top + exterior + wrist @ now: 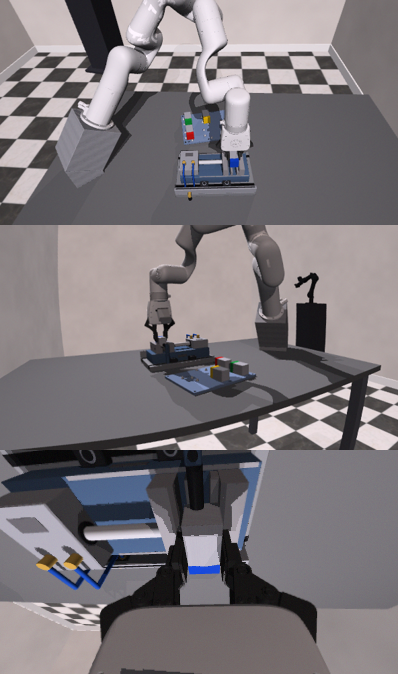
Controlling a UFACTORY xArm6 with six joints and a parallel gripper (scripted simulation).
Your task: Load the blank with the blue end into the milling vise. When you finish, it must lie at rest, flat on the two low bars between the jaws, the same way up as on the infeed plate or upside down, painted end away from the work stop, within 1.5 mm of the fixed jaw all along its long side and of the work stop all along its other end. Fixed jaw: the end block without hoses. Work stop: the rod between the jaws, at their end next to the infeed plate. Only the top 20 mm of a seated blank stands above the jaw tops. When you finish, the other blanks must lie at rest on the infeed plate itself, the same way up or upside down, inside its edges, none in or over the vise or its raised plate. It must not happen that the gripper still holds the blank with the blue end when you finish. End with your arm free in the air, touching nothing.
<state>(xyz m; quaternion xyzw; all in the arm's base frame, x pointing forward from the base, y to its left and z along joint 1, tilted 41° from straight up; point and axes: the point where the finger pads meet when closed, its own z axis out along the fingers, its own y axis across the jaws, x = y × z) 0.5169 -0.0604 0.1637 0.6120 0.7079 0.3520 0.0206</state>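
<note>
My hand is 20 mm above the blue-ended blank. Also, from my hand: moving jaw 30 mm behind, 10 mm to the right, 50 mm below; then hose block 160 mm behind, 50 mm to the right, 50 mm below; then fixed jaw 20 mm ahead, 10 mm to the left, 50 mm below.
</note>
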